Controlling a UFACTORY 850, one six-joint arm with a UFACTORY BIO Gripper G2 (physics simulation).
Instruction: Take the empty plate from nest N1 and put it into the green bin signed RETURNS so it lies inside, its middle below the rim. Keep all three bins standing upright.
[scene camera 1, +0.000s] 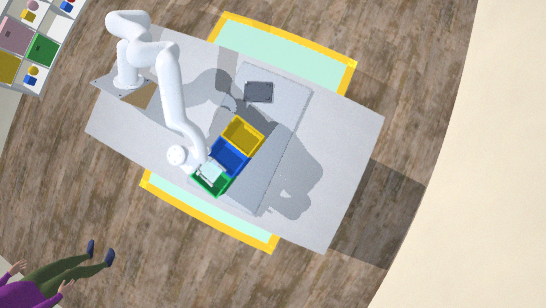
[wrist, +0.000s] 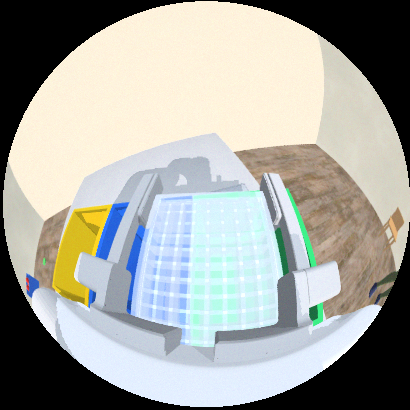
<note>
In view: my gripper (wrist: 209, 178), a pale plate (wrist: 208, 261), a yellow bin (scene camera 1: 239, 133) and a blue bin (scene camera 1: 232, 159).
The yellow bin is seen too in the wrist view (wrist: 83, 230). The blue bin also shows in the wrist view (wrist: 116, 212).
</note>
